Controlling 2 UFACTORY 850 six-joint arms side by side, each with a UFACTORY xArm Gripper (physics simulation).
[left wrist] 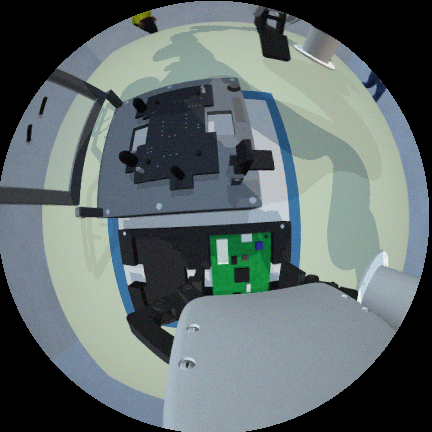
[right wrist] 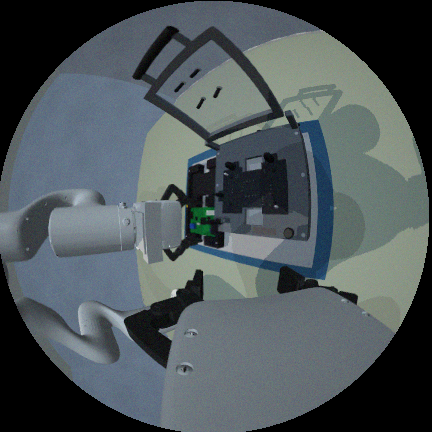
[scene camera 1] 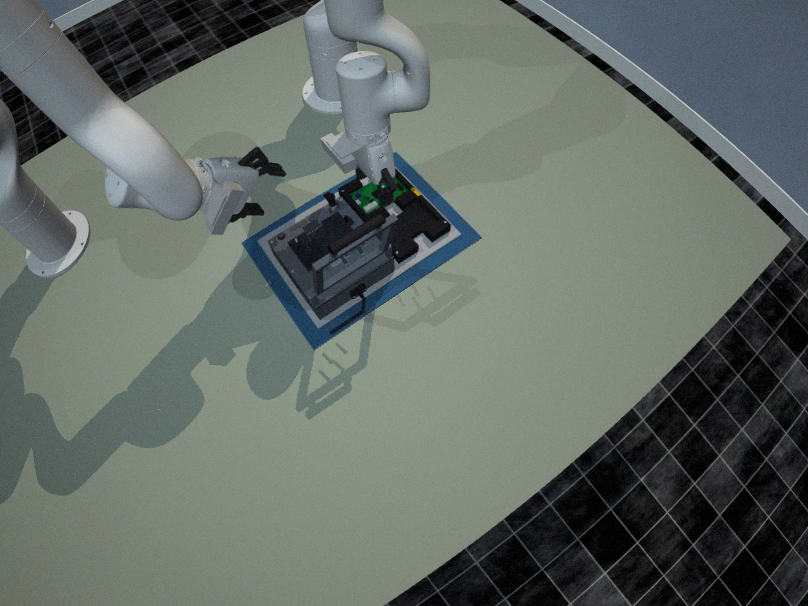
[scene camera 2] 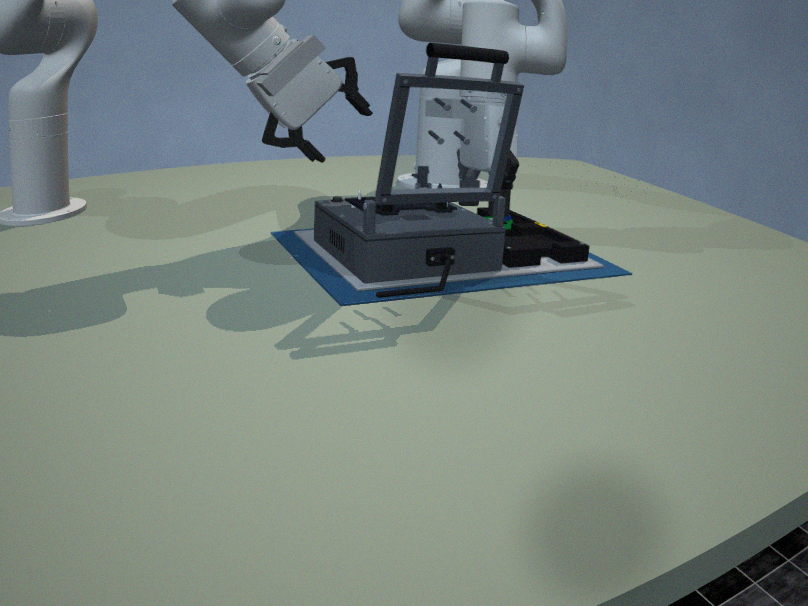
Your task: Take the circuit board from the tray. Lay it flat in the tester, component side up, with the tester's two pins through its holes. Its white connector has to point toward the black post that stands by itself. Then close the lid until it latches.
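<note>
The circuit board (left wrist: 241,265) (scene camera 1: 367,195) (right wrist: 201,227) lies flat, component side up, in the black tray (left wrist: 165,250) (scene camera 1: 424,225). Its white connector (left wrist: 222,251) is at the upper left corner in the left wrist view. My left gripper (left wrist: 243,276) (scene camera 1: 389,187) (right wrist: 198,220) is open, low over the board, with gaps beside its edges; the gripper body hides the near end. The tester (left wrist: 170,197) (scene camera 2: 430,251) is empty, its pins (left wrist: 139,170) (left wrist: 202,90) bare. The lone black post (left wrist: 177,172) is on the tray side. The lid (scene camera 2: 437,195) (right wrist: 247,70) stands open. My right gripper (scene camera 1: 269,190) (scene camera 2: 344,135) (right wrist: 242,281) is open, holding nothing, raised beside the tester.
The black latch (left wrist: 245,157) stands at the tester's edge opposite the lid hinges. Two black posts (left wrist: 140,104) (left wrist: 128,158) stand near the hinge side. A bent black rod (scene camera 2: 447,273) sticks out below the lid. Tester and tray stand on a blue-edged mat (scene camera 1: 466,236).
</note>
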